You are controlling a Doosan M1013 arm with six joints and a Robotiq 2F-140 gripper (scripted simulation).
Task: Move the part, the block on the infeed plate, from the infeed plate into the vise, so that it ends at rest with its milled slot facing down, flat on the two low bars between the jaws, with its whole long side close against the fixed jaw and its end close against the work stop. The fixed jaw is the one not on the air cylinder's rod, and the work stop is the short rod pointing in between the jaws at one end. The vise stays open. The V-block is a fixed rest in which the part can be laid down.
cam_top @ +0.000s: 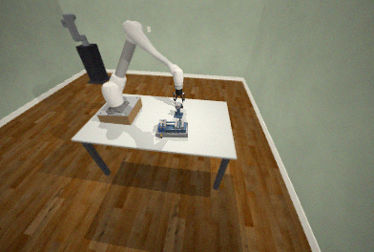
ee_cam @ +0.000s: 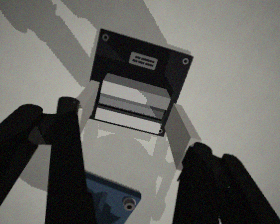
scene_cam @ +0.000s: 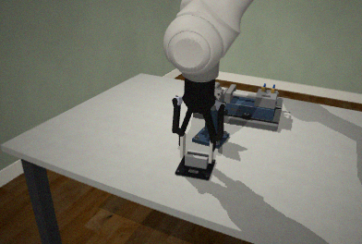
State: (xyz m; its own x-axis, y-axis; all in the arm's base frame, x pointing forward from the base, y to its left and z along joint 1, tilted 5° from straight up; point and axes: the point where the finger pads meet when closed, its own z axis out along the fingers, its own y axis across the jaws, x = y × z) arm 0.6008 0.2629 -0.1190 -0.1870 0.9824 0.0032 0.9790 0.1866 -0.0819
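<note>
Now: the part 20 mm below my hand. Also, from my hand: black infeed plate (10 mm to the left, 50 mm below); then blue foot (20 mm ahead, 160 mm to the right, 50 mm below); then blue v-block stand (20 mm ahead, 160 mm to the right, 10 mm above).
</note>
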